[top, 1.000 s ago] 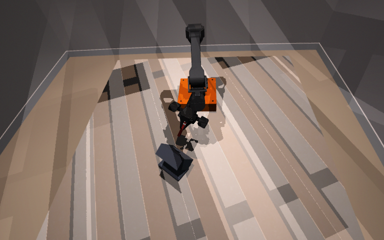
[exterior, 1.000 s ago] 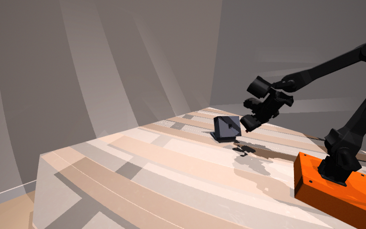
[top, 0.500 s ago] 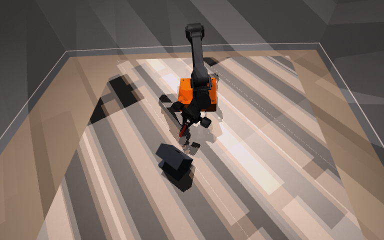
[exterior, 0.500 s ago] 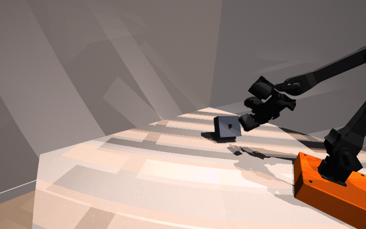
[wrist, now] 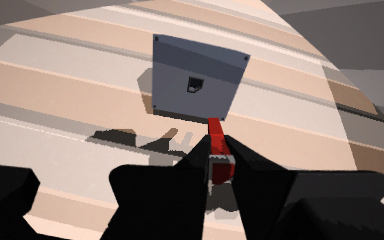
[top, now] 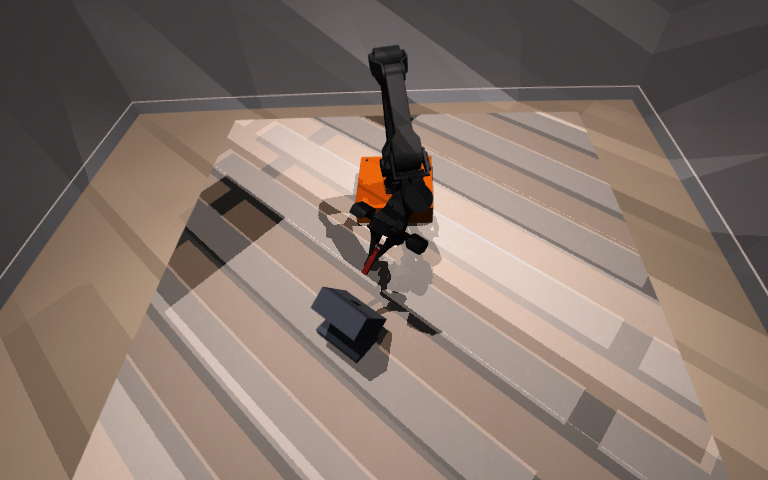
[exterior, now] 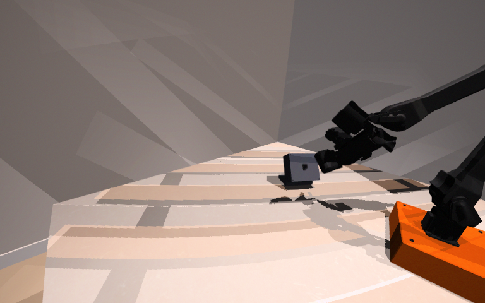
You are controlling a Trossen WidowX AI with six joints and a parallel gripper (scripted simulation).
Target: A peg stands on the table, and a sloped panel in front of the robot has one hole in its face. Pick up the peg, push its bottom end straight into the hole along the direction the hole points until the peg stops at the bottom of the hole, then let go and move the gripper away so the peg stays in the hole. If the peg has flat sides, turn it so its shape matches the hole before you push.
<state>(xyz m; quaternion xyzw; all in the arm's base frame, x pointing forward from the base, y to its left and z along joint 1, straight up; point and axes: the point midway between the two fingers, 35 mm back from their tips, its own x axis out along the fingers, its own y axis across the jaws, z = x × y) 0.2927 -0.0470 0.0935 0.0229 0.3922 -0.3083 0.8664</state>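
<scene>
Right now my gripper tip is 100 mm short of the sloped panel, 60 mm to the left of it and 60 mm above it. From my gripper tip the other things lie so: panel foot (130 mm below, 120 mm ahead, 70 mm to the right); red peg (10 mm to the left, 10 mm behind, 10 mm above).
</scene>
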